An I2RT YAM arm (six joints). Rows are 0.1 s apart.
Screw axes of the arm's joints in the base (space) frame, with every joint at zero. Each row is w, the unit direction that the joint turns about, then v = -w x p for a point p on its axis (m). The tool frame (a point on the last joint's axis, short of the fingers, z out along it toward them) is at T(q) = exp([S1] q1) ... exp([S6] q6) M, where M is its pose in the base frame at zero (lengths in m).
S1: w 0 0 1 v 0 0 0
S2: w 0 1 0 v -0.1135 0 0.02
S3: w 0 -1 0 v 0.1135 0 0.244
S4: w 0 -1 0 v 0.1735 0 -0.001
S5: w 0 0 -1 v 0 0.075 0
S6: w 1 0 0 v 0 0.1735 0
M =
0 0 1 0.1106
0 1 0 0
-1 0 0 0.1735
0 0 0 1
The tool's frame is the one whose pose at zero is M.
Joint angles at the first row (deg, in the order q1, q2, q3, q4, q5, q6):
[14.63 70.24 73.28 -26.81 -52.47 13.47]
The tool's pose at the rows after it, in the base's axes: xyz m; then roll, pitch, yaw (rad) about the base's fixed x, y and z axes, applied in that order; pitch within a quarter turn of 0, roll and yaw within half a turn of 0:
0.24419 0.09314 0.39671 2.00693 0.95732 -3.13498
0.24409 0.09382 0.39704 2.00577 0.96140 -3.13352
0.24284 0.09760 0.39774 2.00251 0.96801 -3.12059
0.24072 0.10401 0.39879 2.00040 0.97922 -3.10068
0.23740 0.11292 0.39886 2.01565 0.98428 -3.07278
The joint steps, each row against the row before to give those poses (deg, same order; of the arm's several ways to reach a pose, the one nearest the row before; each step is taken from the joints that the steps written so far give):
[0.05 -0.02 0.00 0.22 0.00 0.03]
[0.15 -0.01 0.00 0.22 0.02 -0.03]
[0.87 0.00 0.02 0.37 -0.02 0.00]
[1.51 0.01 0.02 0.63 0.29 0.03]
[2.21 0.00 0.02 0.14 1.44 0.00]

